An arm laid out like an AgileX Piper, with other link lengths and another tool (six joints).
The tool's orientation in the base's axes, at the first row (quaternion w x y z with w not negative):
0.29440 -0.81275 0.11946 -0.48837
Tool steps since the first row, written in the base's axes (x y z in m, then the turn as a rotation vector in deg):
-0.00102 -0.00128 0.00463 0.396 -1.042 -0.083
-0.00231 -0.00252 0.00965 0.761 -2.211 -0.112
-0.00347 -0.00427 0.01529 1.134 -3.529 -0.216
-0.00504 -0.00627 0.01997 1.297 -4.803 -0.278
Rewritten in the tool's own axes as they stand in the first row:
0.00346 -0.00183 -0.00296 0.638 0.918 -0.006
0.00705 -0.00395 -0.00628 1.360 1.902 -0.103
0.01140 -0.00602 -0.00989 2.104 3.051 -0.222
0.01498 -0.00735 -0.01361 2.754 4.120 -0.520

